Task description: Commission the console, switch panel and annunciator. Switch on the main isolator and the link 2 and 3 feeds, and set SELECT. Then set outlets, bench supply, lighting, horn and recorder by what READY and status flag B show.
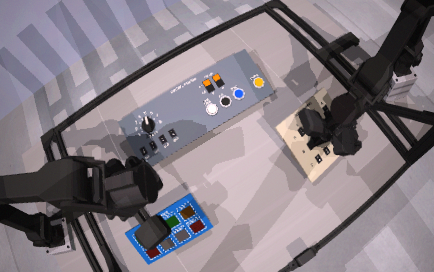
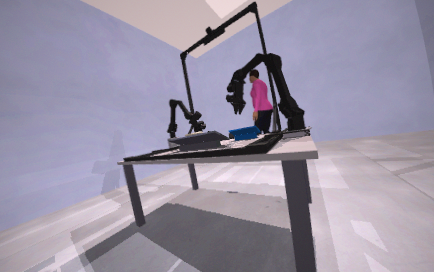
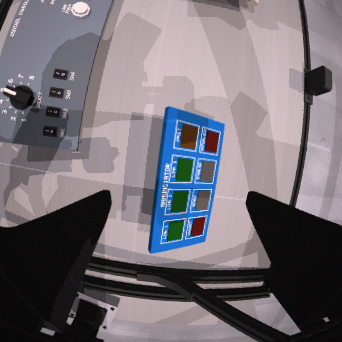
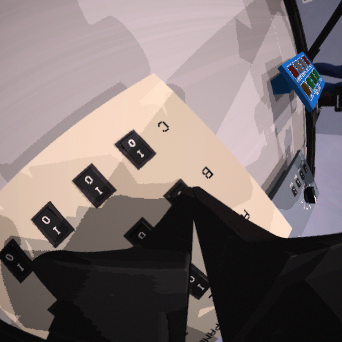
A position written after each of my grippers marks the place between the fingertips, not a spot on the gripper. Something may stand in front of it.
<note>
My left gripper [image 1: 152, 207] is open, holding nothing. Further things: my right gripper [image 1: 309, 146].
My left gripper also shows in image 3 [image 3: 179, 197]. My right gripper is seen too in image 4 [image 4: 191, 193].
</note>
